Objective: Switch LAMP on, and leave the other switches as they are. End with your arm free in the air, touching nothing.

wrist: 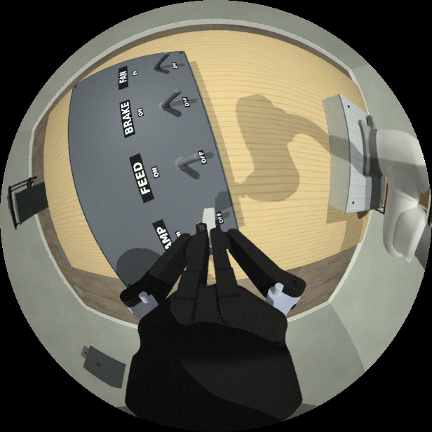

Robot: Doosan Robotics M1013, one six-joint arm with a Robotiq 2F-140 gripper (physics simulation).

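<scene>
The dark grey switch panel (pixel 100 145) fills the left of the wrist view. The LAMP label (pixel 162 236) is at its near end, partly covered by my gripper. LAMP's OFF tag (pixel 219 217) shows just right of the fingertips, and part of its ON tag (pixel 178 234) shows to their left. LAMP's lever is hidden by the fingers, so its position and any contact cannot be seen. My gripper (pixel 209 215) is shut and empty, with its tips over the LAMP part of the panel. The FEED lever (pixel 189 160), BRAKE lever (pixel 171 99) and FAN lever (pixel 161 63) lean toward OFF.
The panel lies on a light wooden table top (pixel 280 65). A light grey box-like block (pixel 340 155) stands at the right, beside the white arm base (pixel 400 150). The arm's shadow falls between block and panel. A dark rack-like object (pixel 31 202) is beyond the left edge.
</scene>
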